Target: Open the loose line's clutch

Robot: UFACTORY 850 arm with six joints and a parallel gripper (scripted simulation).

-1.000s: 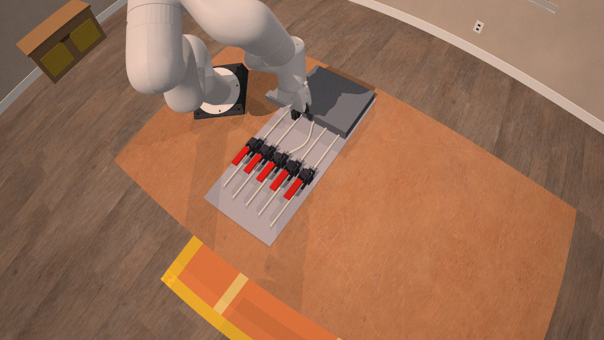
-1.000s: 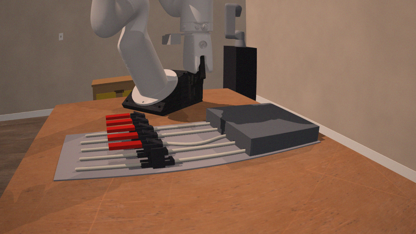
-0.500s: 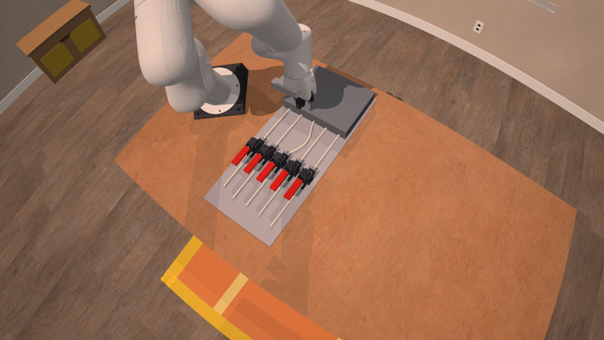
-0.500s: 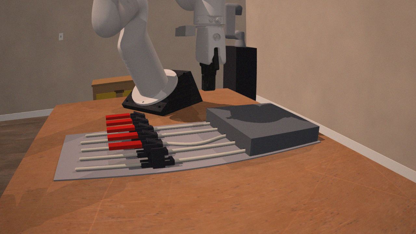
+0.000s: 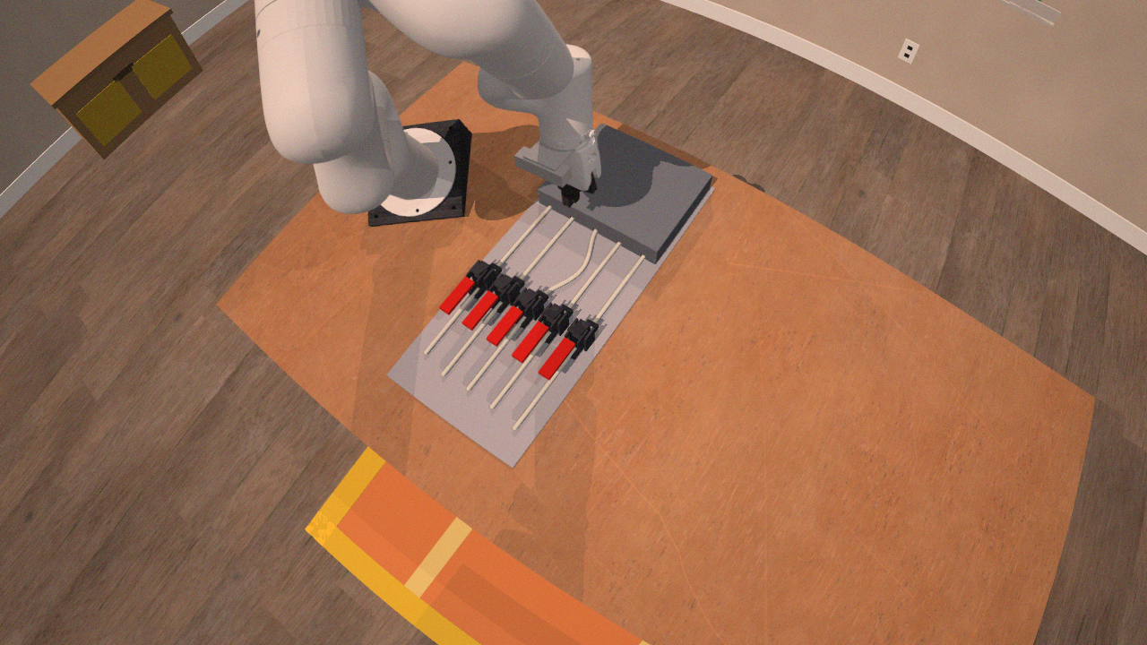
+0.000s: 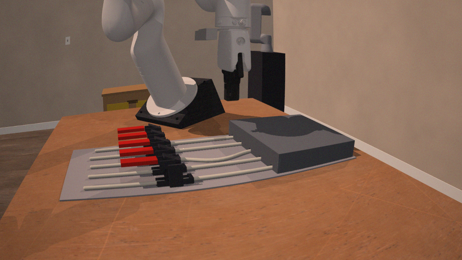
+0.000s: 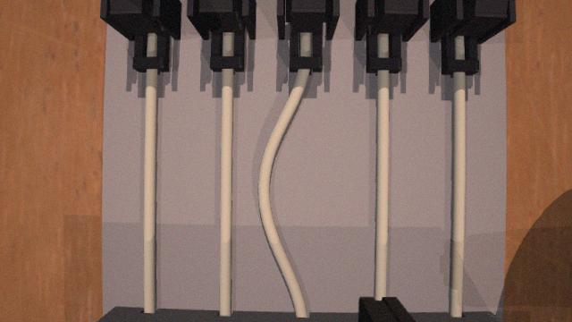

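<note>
Now: hand 32 cm to the left of the grey plate and 14 cm above it.
</note>
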